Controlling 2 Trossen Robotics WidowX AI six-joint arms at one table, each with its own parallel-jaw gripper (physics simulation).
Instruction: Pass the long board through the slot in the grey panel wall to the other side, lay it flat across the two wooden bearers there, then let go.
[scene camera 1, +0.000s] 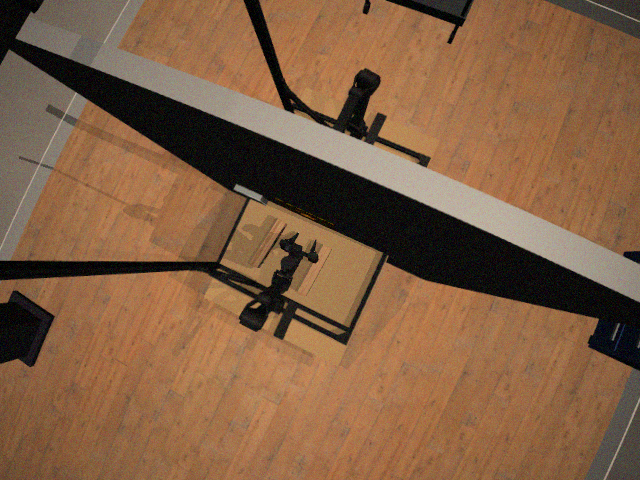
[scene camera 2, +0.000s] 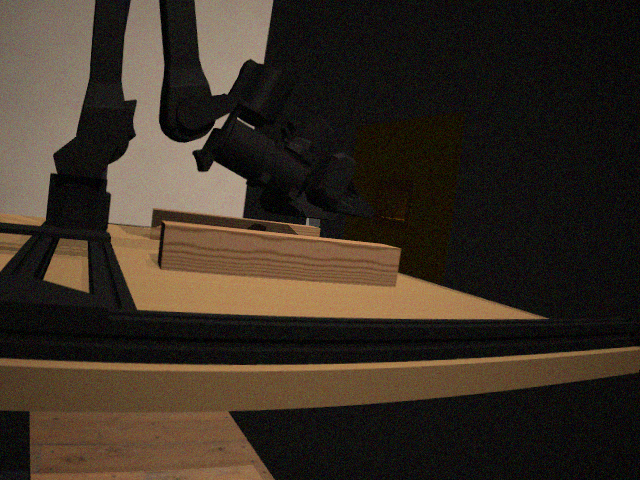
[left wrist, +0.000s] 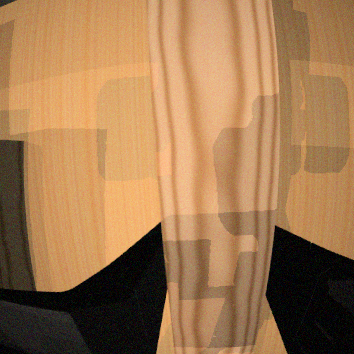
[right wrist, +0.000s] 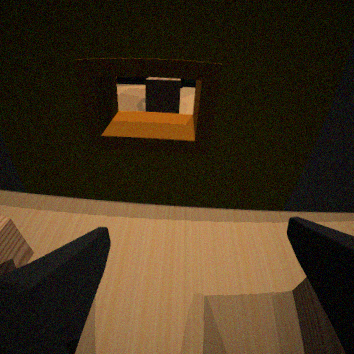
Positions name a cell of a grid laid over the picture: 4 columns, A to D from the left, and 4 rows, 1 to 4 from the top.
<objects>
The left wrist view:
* my left gripper: C3
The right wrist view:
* my right gripper: C3
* slot: B2
</objects>
